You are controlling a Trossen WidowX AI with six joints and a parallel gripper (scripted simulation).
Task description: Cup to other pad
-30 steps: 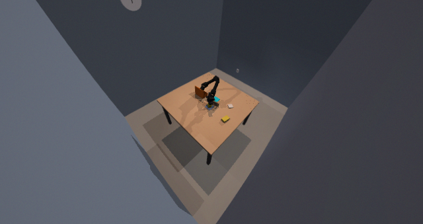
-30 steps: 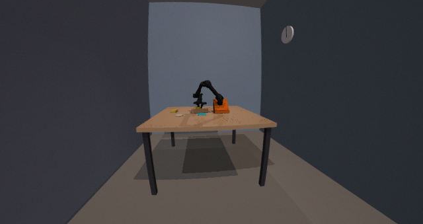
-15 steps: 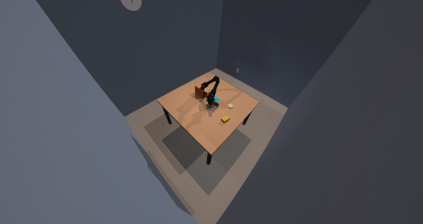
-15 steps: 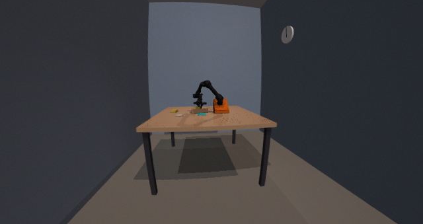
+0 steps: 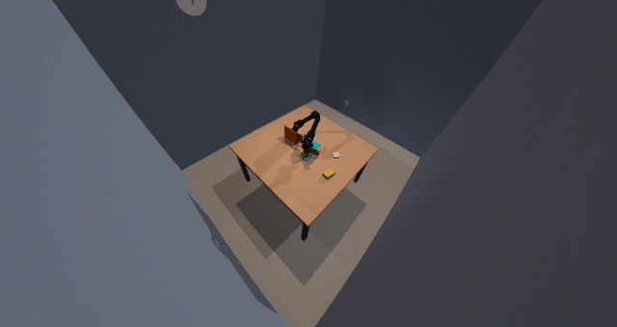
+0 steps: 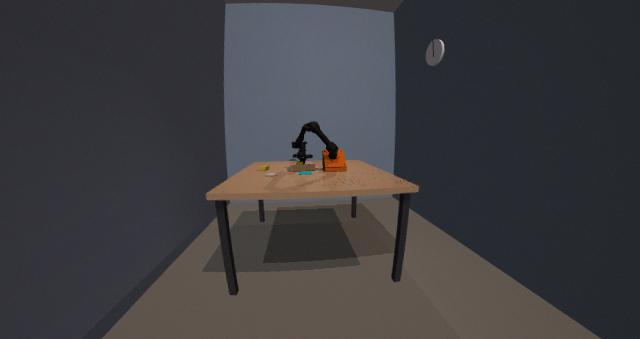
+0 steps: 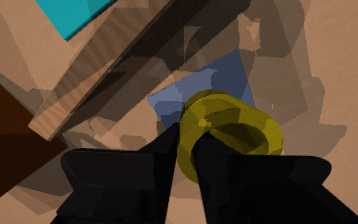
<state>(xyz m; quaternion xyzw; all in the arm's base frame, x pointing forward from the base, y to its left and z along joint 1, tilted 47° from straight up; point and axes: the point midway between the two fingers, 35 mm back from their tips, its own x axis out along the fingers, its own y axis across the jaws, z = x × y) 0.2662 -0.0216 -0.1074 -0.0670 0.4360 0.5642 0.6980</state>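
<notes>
Right now my gripper tip is 19 cm to the right of the cyan pad, 5 cm above it and 1 cm past it. Round my gripper tip: white object: 27 cm ahead, 24 cm to the left, 3 cm below; then olive-yellow cup: 2 cm to the right, 2 cm ahead; then low wooden bar: 8 cm to the left, 2 cm below, 1 cm ahead.
</notes>
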